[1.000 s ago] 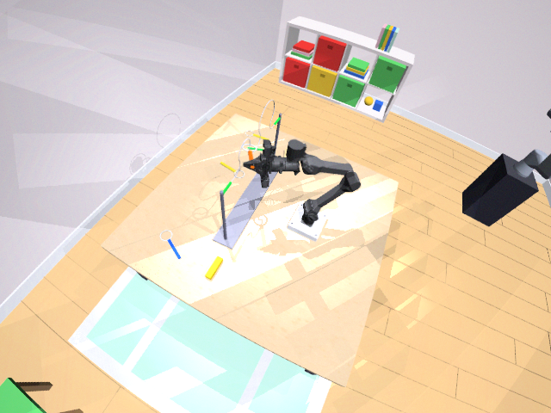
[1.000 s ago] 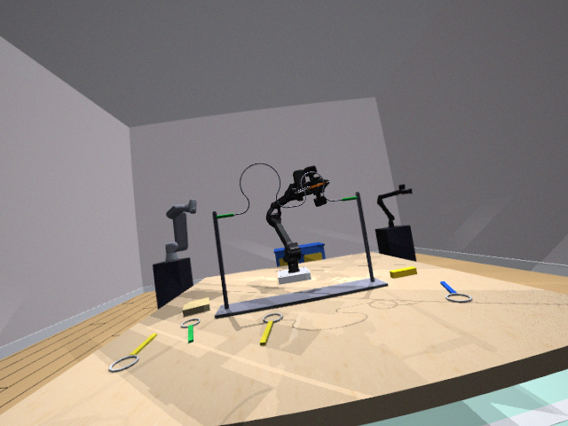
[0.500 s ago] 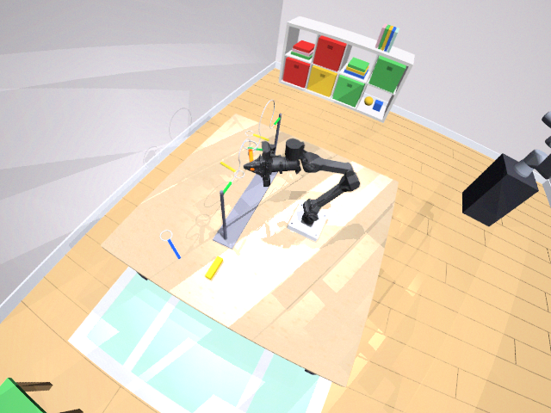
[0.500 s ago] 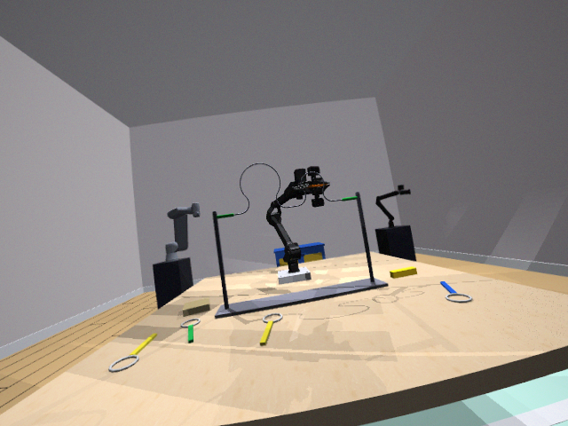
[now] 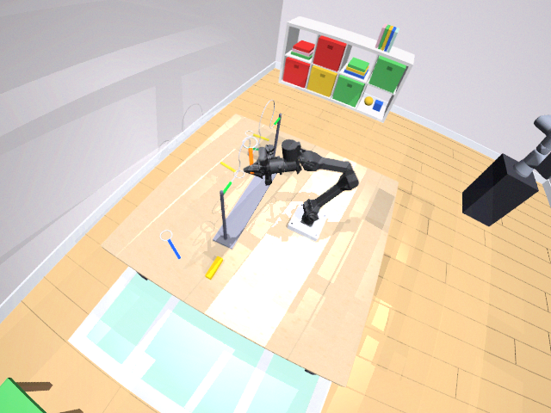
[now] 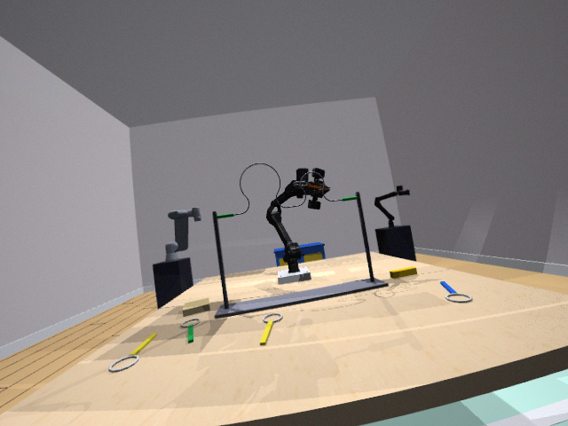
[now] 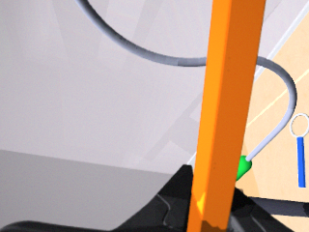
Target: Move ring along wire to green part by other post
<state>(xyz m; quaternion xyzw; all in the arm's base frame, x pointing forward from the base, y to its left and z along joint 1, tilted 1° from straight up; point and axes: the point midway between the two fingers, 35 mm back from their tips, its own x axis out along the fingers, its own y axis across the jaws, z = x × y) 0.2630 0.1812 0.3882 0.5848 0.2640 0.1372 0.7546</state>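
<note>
My gripper tip is 9 cm to the left of the orange-handled ring, 2 cm below it and 2 cm short of it. From my gripper tip the other things lie so: blue-handled ring: 42 cm below, 27 cm to the left, 25 cm ahead; then yellow block: 41 cm below, 27 cm to the left, 1 cm behind; then tan block: 63 cm to the right, 41 cm below, 1 cm ahead.
</note>
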